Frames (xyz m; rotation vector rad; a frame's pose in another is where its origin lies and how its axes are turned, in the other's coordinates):
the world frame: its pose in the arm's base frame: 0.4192 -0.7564 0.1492 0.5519 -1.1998 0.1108
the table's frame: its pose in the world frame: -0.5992 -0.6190 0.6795 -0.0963 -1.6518 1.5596
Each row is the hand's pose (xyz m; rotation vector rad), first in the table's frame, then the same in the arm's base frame.
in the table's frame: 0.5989 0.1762 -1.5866 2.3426 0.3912 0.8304
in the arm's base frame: -0.5307 -0.1478 0.5552 -1.2653 0.1903 2.3638
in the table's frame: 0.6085 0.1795 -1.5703 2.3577 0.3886 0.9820
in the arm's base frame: -0.5384 -0.1518 0.5380 -1.3841 0.3010 2.3318
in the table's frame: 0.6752 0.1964 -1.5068 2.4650 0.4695 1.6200
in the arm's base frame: -0.5922 -0.1532 0.4615 -1.7476 0.8932 2.0297
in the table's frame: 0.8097 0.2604 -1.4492 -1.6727 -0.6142 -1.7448
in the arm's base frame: -0.6836 -0.0922 0.3456 -1.8319 1.8161 1.0984
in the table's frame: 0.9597 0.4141 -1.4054 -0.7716 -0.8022 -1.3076
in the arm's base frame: -0.7461 0.0447 0.1862 -1.3770 2.2334 -0.0426
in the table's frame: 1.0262 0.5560 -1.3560 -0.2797 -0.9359 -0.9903
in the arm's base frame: -0.7406 0.1371 0.0505 -1.0058 2.1699 -0.6750
